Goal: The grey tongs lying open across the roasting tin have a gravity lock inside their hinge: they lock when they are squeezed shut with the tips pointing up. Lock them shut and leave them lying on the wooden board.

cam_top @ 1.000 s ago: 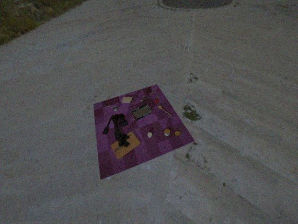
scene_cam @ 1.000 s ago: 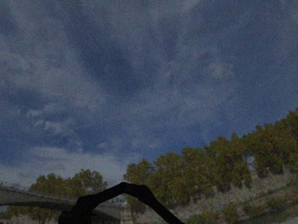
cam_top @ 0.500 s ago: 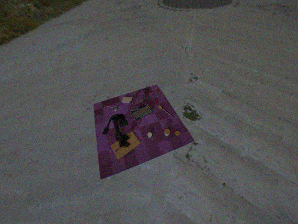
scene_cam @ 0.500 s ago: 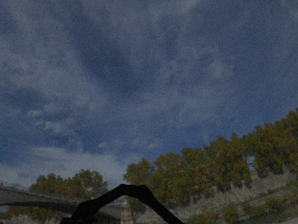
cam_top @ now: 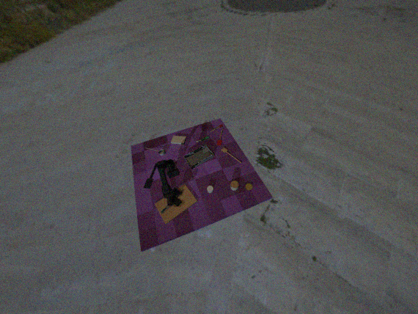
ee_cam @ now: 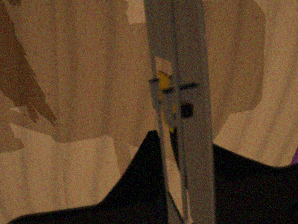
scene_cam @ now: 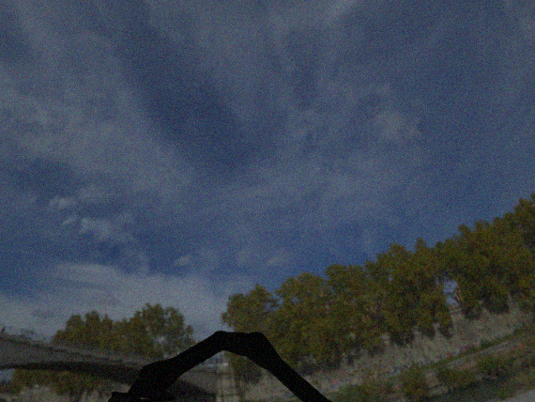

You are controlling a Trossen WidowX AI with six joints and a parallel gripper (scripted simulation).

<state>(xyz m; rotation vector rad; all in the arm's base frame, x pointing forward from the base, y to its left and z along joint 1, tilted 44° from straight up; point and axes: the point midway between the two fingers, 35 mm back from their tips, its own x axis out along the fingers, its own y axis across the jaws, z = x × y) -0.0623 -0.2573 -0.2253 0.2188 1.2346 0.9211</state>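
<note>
Right now my gripper tip is 4 cm above the wooden board. Round my gripper tip: black spatula (40 cm to the left, 19 cm behind, 4 cm below); yellow piece (4 cm above, 3 cm ahead, 2 cm to the left); roasting tin (43 cm to the left, 40 cm ahead, 2 cm below).
</note>
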